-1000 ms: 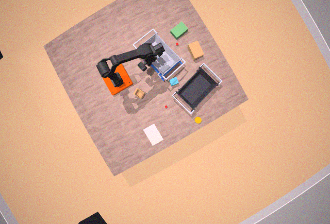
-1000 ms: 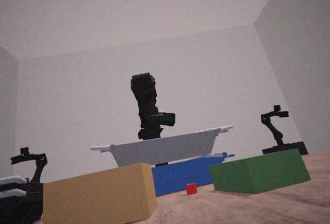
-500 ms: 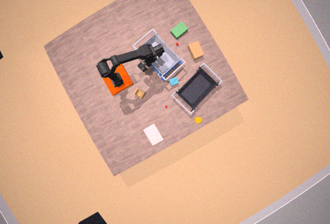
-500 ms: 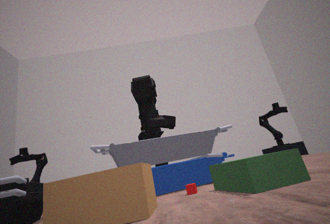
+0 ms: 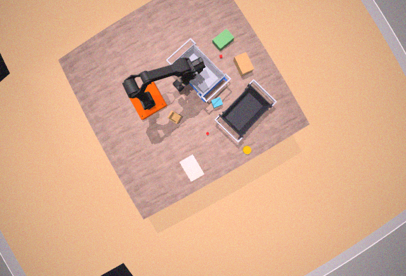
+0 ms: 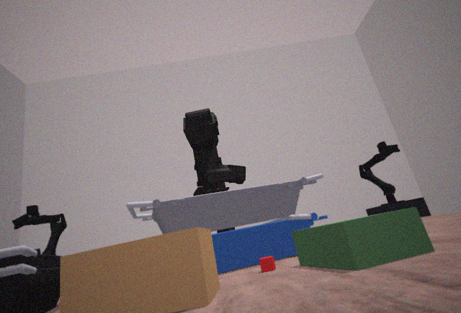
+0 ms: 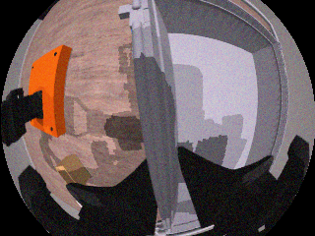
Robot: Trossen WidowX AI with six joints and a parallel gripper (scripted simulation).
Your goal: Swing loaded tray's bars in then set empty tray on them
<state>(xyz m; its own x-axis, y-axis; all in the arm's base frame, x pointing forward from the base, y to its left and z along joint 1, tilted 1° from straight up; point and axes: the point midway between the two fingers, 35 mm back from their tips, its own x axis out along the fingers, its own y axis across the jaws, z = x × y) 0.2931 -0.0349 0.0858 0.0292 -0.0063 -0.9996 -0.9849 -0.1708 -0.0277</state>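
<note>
Right now the grey tray is 80 mm ahead of my gripper tip, 10 mm to the left of it and 30 mm above it. From my gripper tip the other things lie so: cyan block: 70 mm ahead, 200 mm to the right, 60 mm below; small box: 210 mm behind, 130 mm to the right, 70 mm below; red block: 260 mm ahead, 40 mm to the left, 80 mm below.
</note>
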